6 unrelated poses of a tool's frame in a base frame.
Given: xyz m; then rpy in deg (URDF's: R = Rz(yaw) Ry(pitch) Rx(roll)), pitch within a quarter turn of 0, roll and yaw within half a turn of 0.
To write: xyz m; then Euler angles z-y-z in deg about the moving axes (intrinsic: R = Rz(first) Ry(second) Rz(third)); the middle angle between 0 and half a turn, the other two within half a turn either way. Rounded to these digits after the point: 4 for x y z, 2 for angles.
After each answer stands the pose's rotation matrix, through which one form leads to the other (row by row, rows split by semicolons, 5 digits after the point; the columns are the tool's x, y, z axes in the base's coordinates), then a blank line. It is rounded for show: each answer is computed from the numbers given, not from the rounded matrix.
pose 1, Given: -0.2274 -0.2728 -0.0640 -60.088 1.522 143.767
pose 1, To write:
-0.2274 -0.2728 -0.0640 -127.11 60.10 -88.24
-0.80634 -0.27618 -0.52302; 0.59086 -0.41584 -0.69134; -0.02656 -0.86649 0.49849

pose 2, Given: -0.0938 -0.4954 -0.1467 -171.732 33.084 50.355
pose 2, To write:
-0.0938 -0.4954 -0.1467 -144.55 146.01 -12.45
0.53459 0.71193 -0.45539; 0.64517 -0.69184 -0.32421; -0.54587 -0.12049 -0.82916

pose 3, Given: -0.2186 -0.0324 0.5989 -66.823 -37.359 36.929
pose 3, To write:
-0.2186 -0.0324 0.5989 141.49 71.77 -129.71
0.63539 0.20945 -0.74324; 0.47757 0.64978 0.59137; 0.60681 -0.73070 0.31283

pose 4, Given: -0.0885 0.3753 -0.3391 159.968 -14.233 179.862
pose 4, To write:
-0.0885 0.3753 -0.3391 123.86 155.60 126.52
-0.96930 0.08648 -0.23017; 0.00233 0.93930 0.34310; 0.24587 0.33203 -0.91066

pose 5, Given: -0.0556 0.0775 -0.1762 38.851 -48.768 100.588
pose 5, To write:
-0.0556 0.0775 -0.1762 -32.45 59.12 151.20
-0.12111 -0.67884 0.72423; 0.64789 -0.60682 -0.46044; 0.75205 0.41346 0.51330

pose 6, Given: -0.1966 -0.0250 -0.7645 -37.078 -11.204 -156.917
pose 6, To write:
-0.1966 -0.0250 -0.7645 -52.50 38.50 -108.19
-0.90241 0.20503 0.37898; -0.38459 -0.77987 -0.49386; 0.19430 -0.59141 0.78261

